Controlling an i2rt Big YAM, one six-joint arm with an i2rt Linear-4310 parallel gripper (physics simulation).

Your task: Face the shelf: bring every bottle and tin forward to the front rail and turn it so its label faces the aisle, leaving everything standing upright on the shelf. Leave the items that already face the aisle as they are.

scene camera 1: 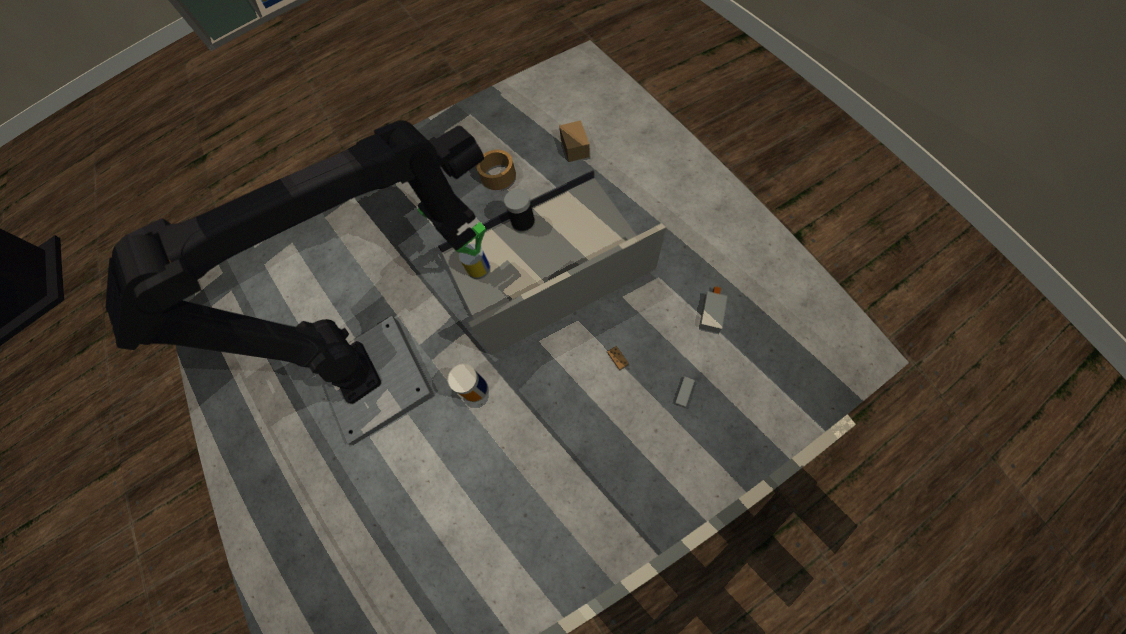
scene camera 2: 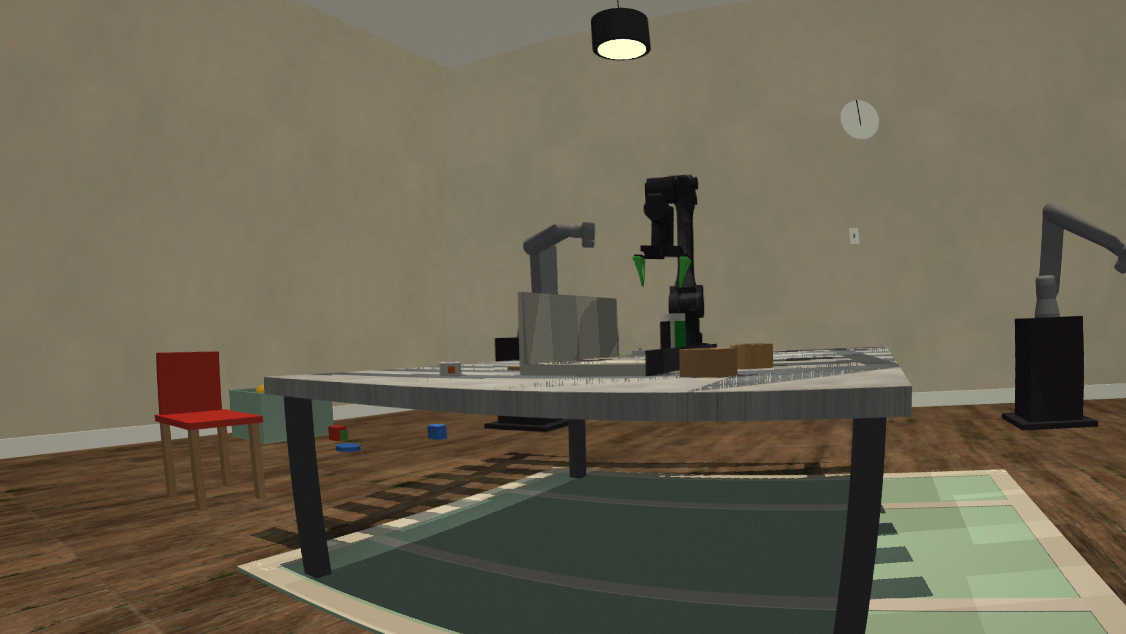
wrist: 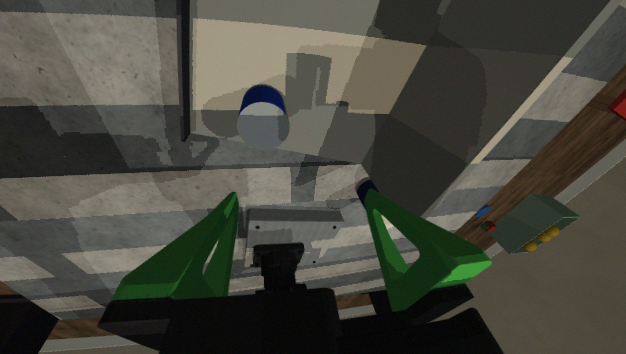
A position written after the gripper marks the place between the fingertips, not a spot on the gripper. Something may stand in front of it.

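Observation:
On the table there's a small bottle (scene camera 1: 714,305), which is out of frame in the wrist view, and a blue tin with white lid (scene camera 1: 463,379). A brown cardboard box (scene camera 2: 699,362) sits on the table too. You can also find the box in scene camera 1 (scene camera 1: 575,142), but in the wrist view the box is out of frame. There's a grey back panel (scene camera 2: 552,327) as well, and the panel appears in the wrist view (wrist: 477,76) too. As for the gripper (scene camera 1: 463,239), it's open and holds nothing, and it can also be seen in scene camera 2 (scene camera 2: 661,287) and in the wrist view (wrist: 305,196).

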